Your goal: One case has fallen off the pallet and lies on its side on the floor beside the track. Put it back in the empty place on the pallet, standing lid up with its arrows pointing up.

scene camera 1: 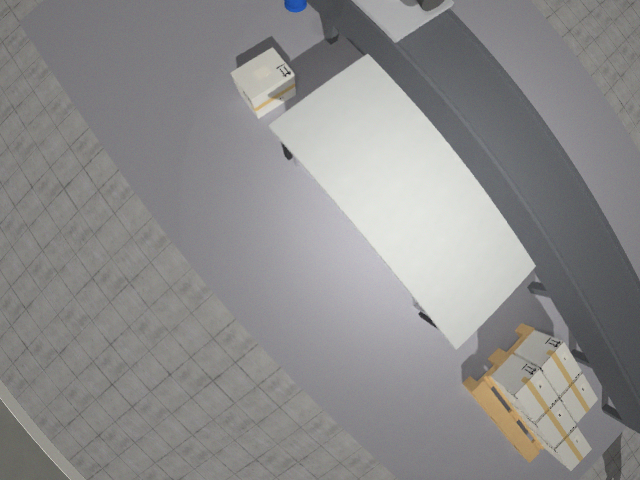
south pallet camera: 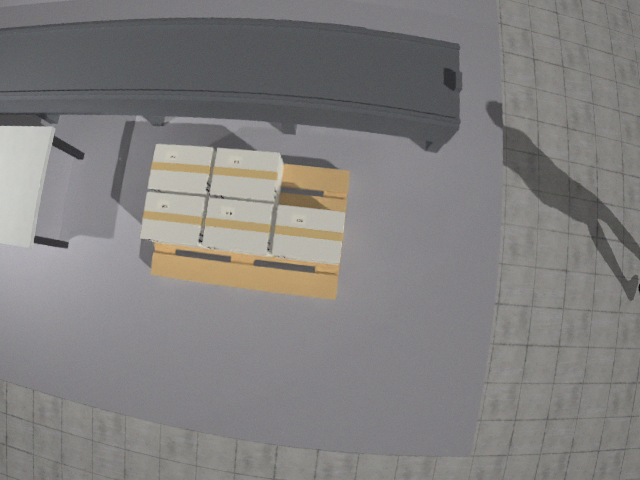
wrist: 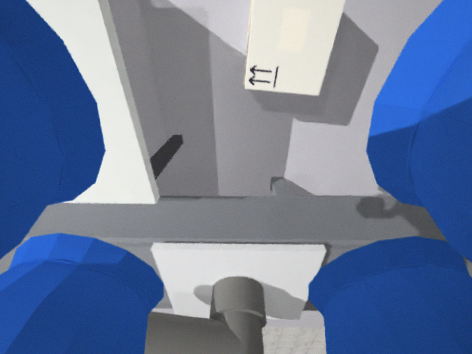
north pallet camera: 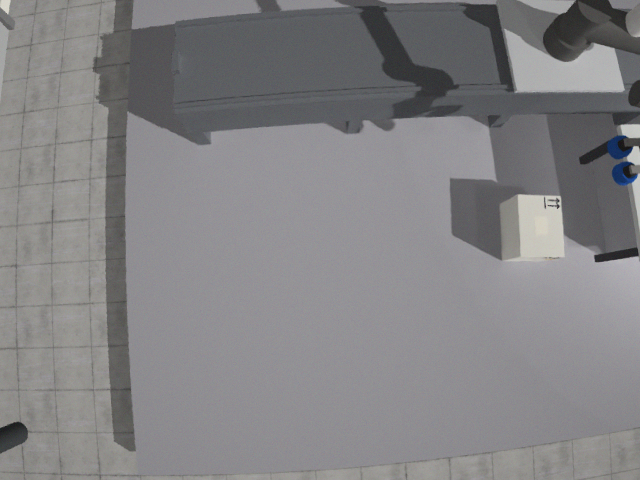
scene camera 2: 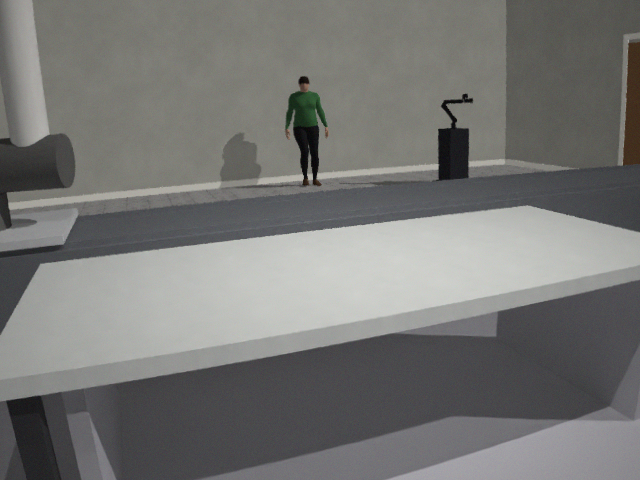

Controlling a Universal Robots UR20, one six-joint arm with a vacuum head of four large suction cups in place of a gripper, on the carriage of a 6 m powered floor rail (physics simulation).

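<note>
The fallen case (scene camera 1: 262, 77) (north pallet camera: 540, 235) (wrist: 295, 47) lies on its side on the floor off the table's end, its printed arrows pointing sideways towards the table. My gripper (wrist: 235, 200) has four blue cups and holds nothing. Two of its cups (north pallet camera: 622, 160) show at the right edge of the north pallet view, high up, over the table's end and off to the side of the case. One cup (scene camera 1: 295, 4) shows in scene camera 1. The pallet (scene camera 1: 509, 431) (south pallet camera: 242, 283) bears several upright taped cases (south pallet camera: 237, 224); its empty place (south pallet camera: 316, 179) is the corner nearest the rail's end.
A long white table (scene camera 1: 403, 196) (scene camera 2: 320, 273) (south pallet camera: 20, 186) stands between the fallen case and the pallet, alongside the dark rail (scene camera 1: 542, 155) (north pallet camera: 310, 62) (south pallet camera: 232, 56). The arm stands on the white carriage (north pallet camera: 568, 74) (wrist: 190, 262). A person (scene camera 2: 306, 109) and a black pedestal (scene camera 2: 453, 153) are beyond the rail.
</note>
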